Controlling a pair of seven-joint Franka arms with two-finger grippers.
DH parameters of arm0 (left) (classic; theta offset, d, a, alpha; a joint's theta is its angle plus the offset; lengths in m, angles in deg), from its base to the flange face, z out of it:
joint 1: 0 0.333 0 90
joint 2: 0 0 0 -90
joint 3: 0 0.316 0.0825 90
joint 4: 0 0 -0.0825 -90
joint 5: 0 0.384 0 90
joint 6: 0 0 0.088 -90
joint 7: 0 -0.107 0 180
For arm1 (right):
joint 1: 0 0.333 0 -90
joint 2: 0 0 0 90
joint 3: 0 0.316 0.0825 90
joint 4: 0 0 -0.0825 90
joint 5: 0 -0.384 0 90
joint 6: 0 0 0.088 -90
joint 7: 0 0.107 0 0
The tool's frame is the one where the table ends.
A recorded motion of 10 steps. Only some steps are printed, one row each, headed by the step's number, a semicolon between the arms.
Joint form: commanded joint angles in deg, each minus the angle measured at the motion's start. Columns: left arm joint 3, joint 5, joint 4, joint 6, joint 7, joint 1, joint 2; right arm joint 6, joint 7, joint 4, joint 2, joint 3, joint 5, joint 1.
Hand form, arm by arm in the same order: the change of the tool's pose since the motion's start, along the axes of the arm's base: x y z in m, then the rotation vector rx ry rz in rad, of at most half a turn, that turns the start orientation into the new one. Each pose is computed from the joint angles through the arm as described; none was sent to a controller.
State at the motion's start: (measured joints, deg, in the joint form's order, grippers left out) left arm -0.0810 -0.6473 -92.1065 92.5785 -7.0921 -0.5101 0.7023; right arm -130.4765 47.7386 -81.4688 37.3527 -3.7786 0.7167 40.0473
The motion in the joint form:
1: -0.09 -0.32 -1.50 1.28 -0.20 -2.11 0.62; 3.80 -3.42 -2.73 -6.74 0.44 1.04 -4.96
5: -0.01 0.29 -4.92 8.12 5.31 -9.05 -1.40; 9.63 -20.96 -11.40 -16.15 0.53 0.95 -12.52
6: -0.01 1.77 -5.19 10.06 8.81 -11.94 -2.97; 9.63 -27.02 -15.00 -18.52 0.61 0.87 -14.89
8: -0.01 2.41 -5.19 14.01 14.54 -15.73 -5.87; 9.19 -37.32 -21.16 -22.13 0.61 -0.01 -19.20
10: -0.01 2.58 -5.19 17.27 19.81 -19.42 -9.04; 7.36 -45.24 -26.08 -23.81 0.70 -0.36 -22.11
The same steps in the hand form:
1: -0.0023 -0.0218 -0.0045 -0.0056 -0.0069 -0.0414; 0.0196 -0.0603 0.0556 -0.0154 -0.0107 -0.0189
5: 0.0085 -0.0894 -0.0421 -0.0010 -0.0306 -0.0647; 0.0226 -0.1659 0.0859 -0.0997 0.0588 0.1437
6: 0.0128 -0.1176 -0.0570 0.0207 -0.0363 -0.0585; 0.0197 -0.1971 0.0832 -0.1173 0.0778 0.2075
8: 0.0207 -0.1592 -0.0803 0.0208 -0.0571 -0.0285; 0.0125 -0.2519 0.0734 -0.1286 0.1145 0.3049
10: 0.0241 -0.2014 -0.1084 0.0161 -0.0597 -0.0035; 0.0045 -0.2867 0.0545 -0.1367 0.1367 0.3914

